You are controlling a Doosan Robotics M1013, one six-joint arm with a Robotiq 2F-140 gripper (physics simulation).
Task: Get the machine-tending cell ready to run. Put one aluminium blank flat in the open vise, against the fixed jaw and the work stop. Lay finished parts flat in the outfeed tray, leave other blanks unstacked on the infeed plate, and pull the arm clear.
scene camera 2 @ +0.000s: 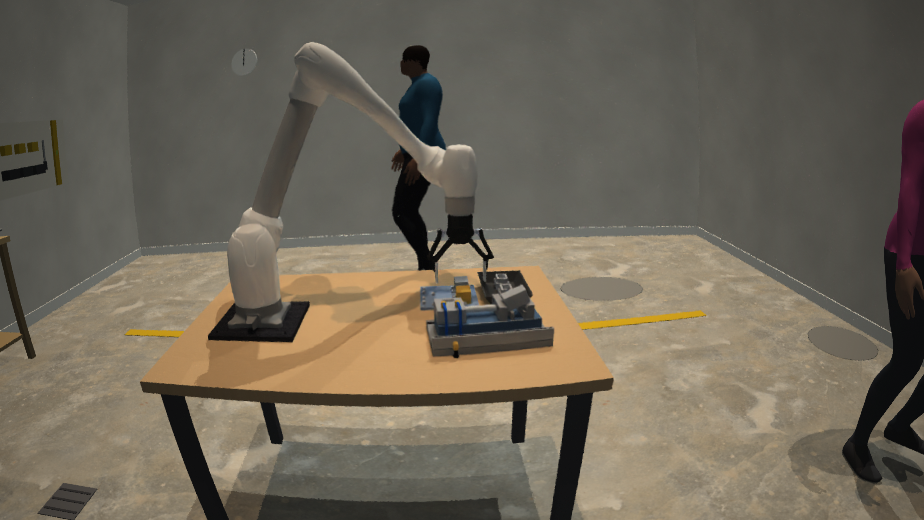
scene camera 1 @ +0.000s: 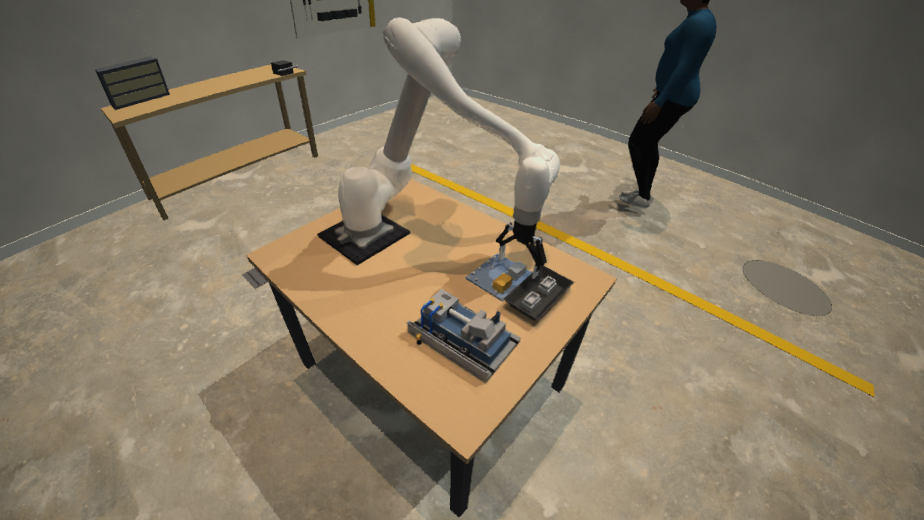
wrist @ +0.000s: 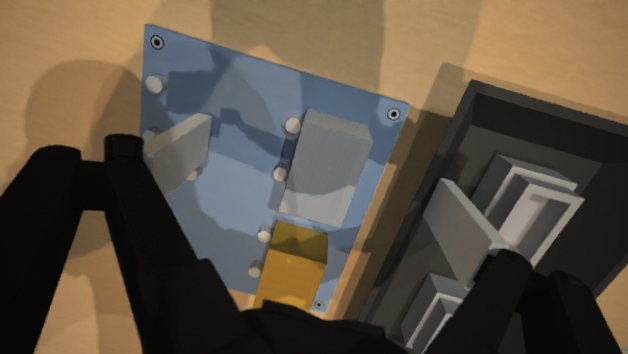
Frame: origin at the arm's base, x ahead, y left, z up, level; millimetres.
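Where they show: gripper, fingertip midpoint: (scene camera 2: 460, 281) (scene camera 1: 517, 267) (wrist: 322, 168); arm's base, link origin: (scene camera 2: 260, 317) (scene camera 1: 364, 231).
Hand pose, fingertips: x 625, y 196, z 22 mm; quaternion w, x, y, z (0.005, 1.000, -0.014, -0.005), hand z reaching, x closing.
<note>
Things, the pixels of their top centre, and the offset from my fingertips. Level surfaces: height alone.
- blue infeed plate, top centre: (wrist: 252, 196) (scene camera 2: 448, 295) (scene camera 1: 499, 275) dz -29, dx -43, dy -47 mm
- grey aluminium blank, top centre: (wrist: 323, 178) (scene camera 2: 461, 279) (scene camera 1: 517, 266) dz +7, dx +1, dy -4 mm
- gold block, top centre: (wrist: 287, 289) (scene camera 2: 463, 288) (scene camera 1: 502, 279) dz +7, dx -3, dy -93 mm
- blue vise, top centre: (scene camera 2: 487, 300) (scene camera 1: 464, 316) dz +62, dx +30, dy -353 mm
- grey block, top centre: (scene camera 2: 515, 287) (scene camera 1: 482, 321) dz +96, dx +99, dy -362 mm
- long grey rail, top centre: (scene camera 2: 494, 332) (scene camera 1: 445, 345) dz +13, dx +33, dy -442 mm
- table, surface height: dz -37 mm
My gripper (scene camera 1: 519, 263) (scene camera 2: 460, 274) (wrist: 322, 168) is open and empty, low over the blue infeed plate (scene camera 1: 478, 278) (scene camera 2: 428, 298) (wrist: 250, 195). A grey aluminium blank (scene camera 1: 517, 270) (wrist: 329, 167) lies flat on the plate between the spread fingers, below them in the wrist view. A gold block (scene camera 1: 502, 283) (scene camera 2: 462, 293) (wrist: 292, 280) stands beside it. One finger hangs over the black outfeed tray (scene camera 1: 561, 282) (wrist: 525, 137), where two pocketed parts (scene camera 1: 548, 282) (scene camera 1: 531, 298) lie apart. On the blue vise (scene camera 1: 470, 337) (scene camera 2: 484, 324), a grey block (scene camera 2: 512, 297) sits tilted at the right end; whether it is a blank is unclear.
A long grey rail (scene camera 1: 452, 351) (scene camera 2: 491, 340) runs along the vise's near side. The arm's black base plate (scene camera 1: 356, 252) (scene camera 2: 219, 329) is on the left of the table (scene camera 1: 362, 323) (scene camera 2: 362, 368). Persons stand beyond the table, one in blue (scene camera 1: 685, 64) (scene camera 2: 423, 106).
</note>
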